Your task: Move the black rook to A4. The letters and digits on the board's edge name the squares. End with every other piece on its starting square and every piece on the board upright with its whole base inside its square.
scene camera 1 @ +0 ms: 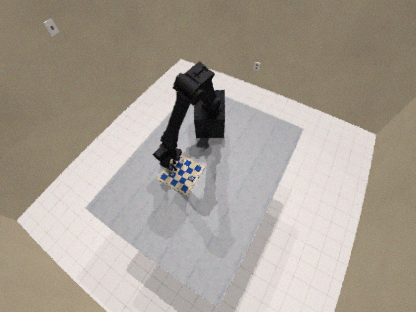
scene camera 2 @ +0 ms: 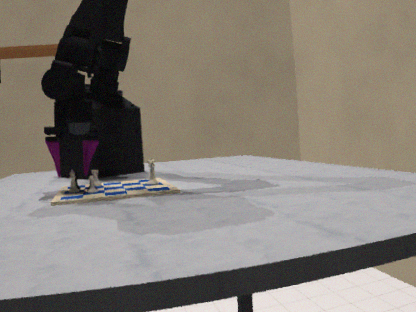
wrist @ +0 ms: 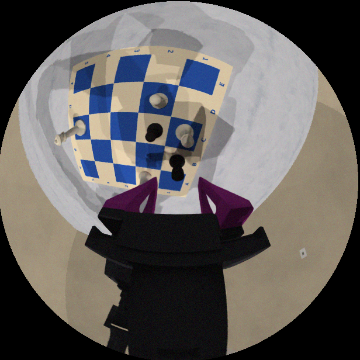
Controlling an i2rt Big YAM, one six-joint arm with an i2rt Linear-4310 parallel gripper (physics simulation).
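Seen in the pictures: gripper, between the fingertips: [scene camera 2: 72, 175]; arm's base, origin of its link: [scene camera 1: 213, 103] [scene camera 2: 102, 95].
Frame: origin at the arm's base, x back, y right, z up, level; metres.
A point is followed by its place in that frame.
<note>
The board [scene camera 1: 198, 168] {y -0.112, x -0.325, z -0.228 m} [scene camera 2: 115, 197] {y -0.050, x -0.519, z -0.231 m} [wrist: 227, 75] lies on the table. In the wrist view a taller black piece [wrist: 177, 161], likely the rook, stands upright on B1, and a shorter black piece [wrist: 154, 131] stands on C2. Their exact shapes are hard to tell. White pieces stand on C1 [wrist: 184, 133], D2 [wrist: 158, 100] and C5 [wrist: 80, 127]; another, on A2 [wrist: 145, 176], is partly hidden by a finger. A4 [wrist: 106, 171] holds no piece. My gripper [scene camera 2: 73, 175] {y 0.044, x -0.367, z -0.201 m} [wrist: 177, 181] is partly open and empty, its fingers at the board's A side, lined up with the B1 piece.
In scene camera 2, the tall white piece [scene camera 2: 152, 172] {y -0.119, x -0.408, z -0.204 m} stands at the board's right part, and the C1 piece [scene camera 2: 73, 181] {y 0.033, x -0.425, z -0.208 m} stands before the fingers. The arm's base [scene camera 1: 210, 120] {y -0.037, x -0.082, z -0.056 m} stands behind the board. The grey table [scene camera 1: 250, 150] {y -0.313, x -0.020, z -0.234 m} extends around it.
</note>
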